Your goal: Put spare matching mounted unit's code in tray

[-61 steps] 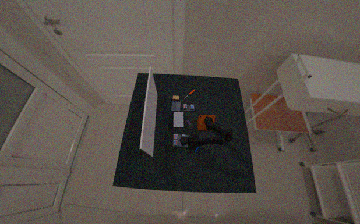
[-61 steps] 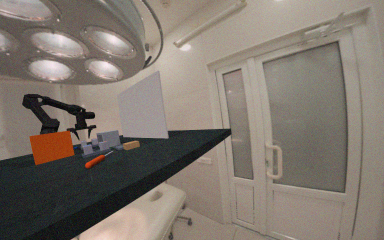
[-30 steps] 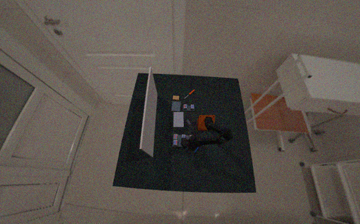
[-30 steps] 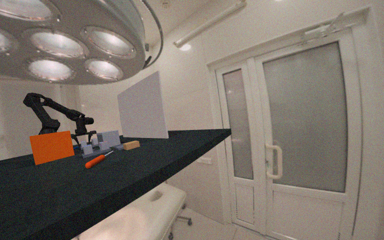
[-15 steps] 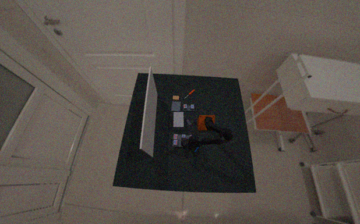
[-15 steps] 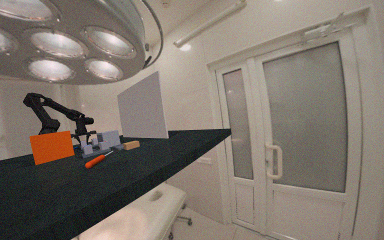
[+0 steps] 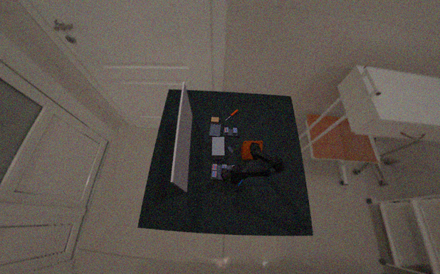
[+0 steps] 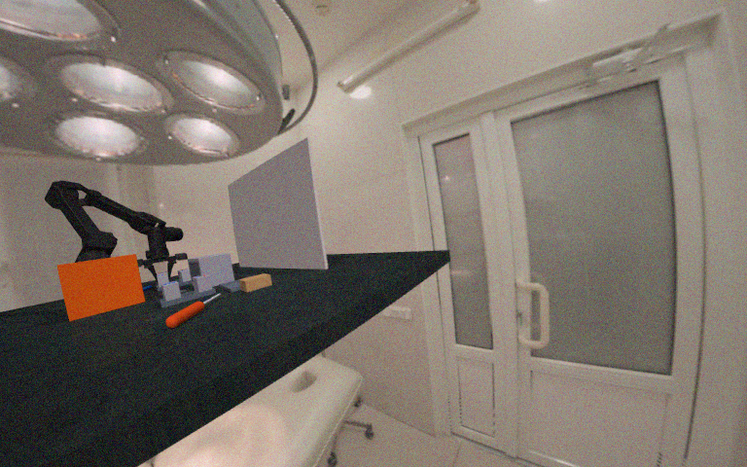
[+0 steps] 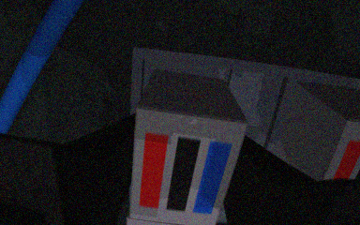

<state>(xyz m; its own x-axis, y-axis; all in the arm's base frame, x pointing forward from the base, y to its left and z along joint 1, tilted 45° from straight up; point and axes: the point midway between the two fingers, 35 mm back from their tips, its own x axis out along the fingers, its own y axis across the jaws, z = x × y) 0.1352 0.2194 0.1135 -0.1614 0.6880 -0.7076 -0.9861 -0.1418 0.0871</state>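
Now: gripper tip 80 mm past the blue pen, 20 mm to the right of it and 20 mm above it. Also, from my gripper tip: white panel: 390 mm ahead, 170 mm to the right, 200 mm above; then tan block: 210 mm ahead, 490 mm to the right, 10 mm below; then mounted unit: 150 mm ahead, 200 mm to the right, 30 mm above.
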